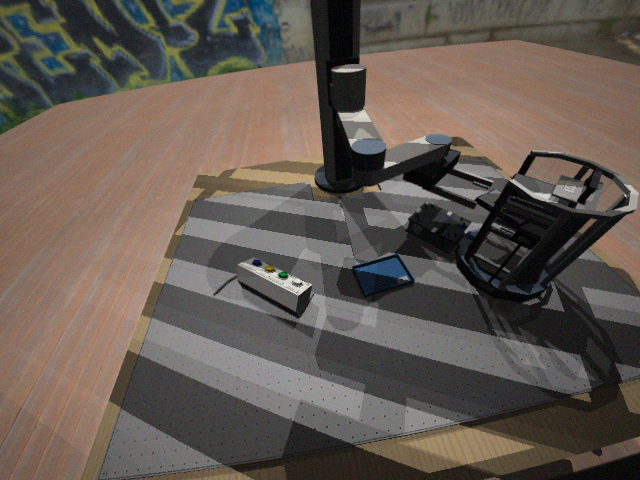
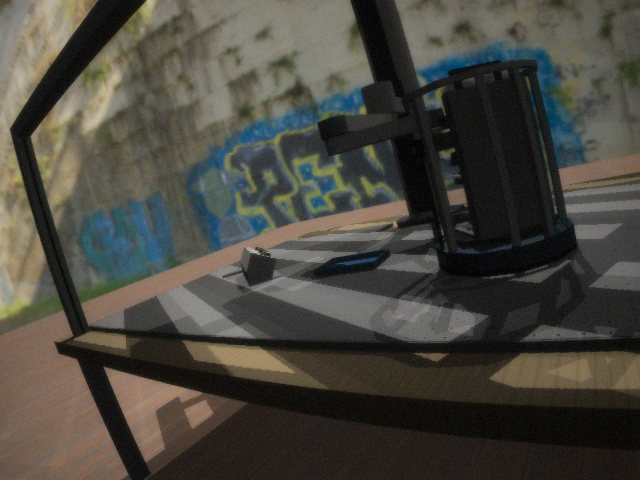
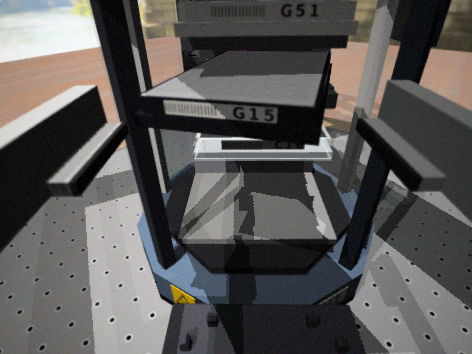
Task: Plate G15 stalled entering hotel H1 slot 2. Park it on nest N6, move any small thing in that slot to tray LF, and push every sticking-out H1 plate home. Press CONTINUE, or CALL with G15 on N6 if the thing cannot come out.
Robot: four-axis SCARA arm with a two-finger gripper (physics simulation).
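Frame: origin at the arm's base, x ahead, y left, z up, level; metres.
Seen in the pictures: gripper, between the fingertips: (image 1: 484, 194) (image 3: 241, 106); arm's base, origin of its link: (image 1: 340, 177).
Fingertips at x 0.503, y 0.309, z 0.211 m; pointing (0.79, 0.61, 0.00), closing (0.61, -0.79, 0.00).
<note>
Offsets run from my fingertips to a thing's top centre. "pt": to the spot under its first point.
Plate G15 @(dz +0.003, dx +0.054, dy +0.030 m) (image 3: 235, 85) is dark with a white label. It sticks out of the hotel (image 1: 496, 292) (image 2: 509, 259) (image 3: 210, 291), skewed and slightly tilted. My gripper (image 1: 482, 194) (image 3: 241, 106) is open, with its fingers wide apart to either side of G15, touching nothing. G51 @(pt dz +0.025, dx +0.024, dy +0.027 m) (image 3: 225, 29) is above; a clear plate @(dz -0.034, dx +0.091, dy +0.051 m) (image 3: 262, 151), its label partly covered, is below. The slot behind G15 is hidden; no small thing can be made out. A black nest @(dz -0.128, dx -0.060, dy -0.059 m) (image 1: 436, 225) (image 3: 260, 327) stands before the hotel. A blue tray @(dz -0.181, dx +0.077, dy -0.295 m) (image 1: 382, 274) (image 2: 354, 262) lies on the mat.
A white button box @(dz -0.114, dx +0.064, dy -0.623 m) (image 1: 271, 286) (image 2: 258, 266) with blue, yellow, green and white buttons stands beyond the tray from the hotel. The hotel's dark upright posts (image 3: 145, 190) (image 3: 367, 210) stand on both sides of the plates. The arm's column (image 1: 336, 103) (image 2: 408, 155) rises behind.
</note>
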